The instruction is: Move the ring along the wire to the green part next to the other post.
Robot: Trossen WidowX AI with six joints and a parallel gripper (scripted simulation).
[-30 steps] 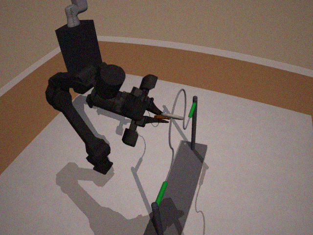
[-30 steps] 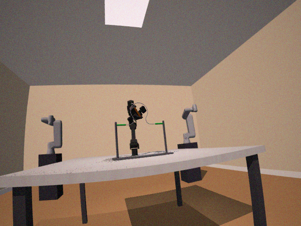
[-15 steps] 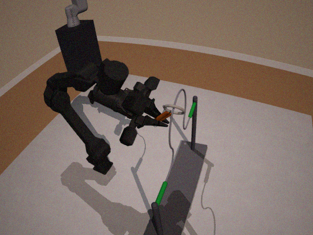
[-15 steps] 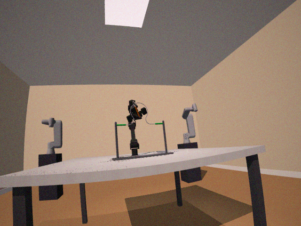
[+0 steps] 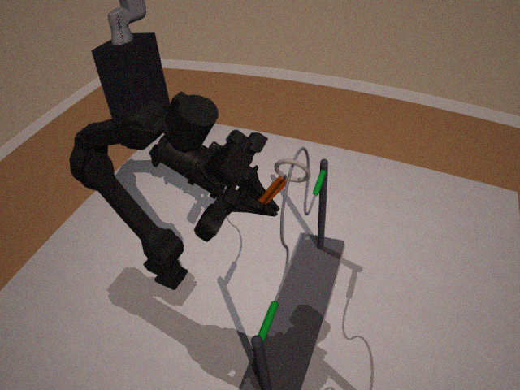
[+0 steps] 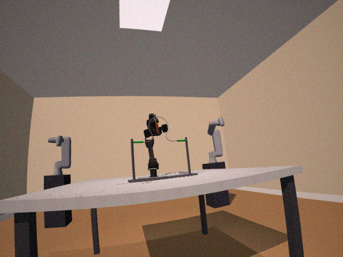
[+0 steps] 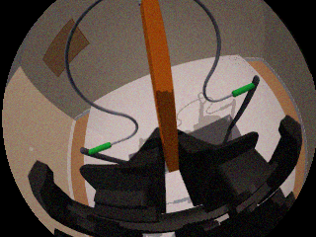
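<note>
The ring with orange handle is 90 mm above my gripper tip, 20 mm to the right of it and 20 mm ahead of it.
</note>
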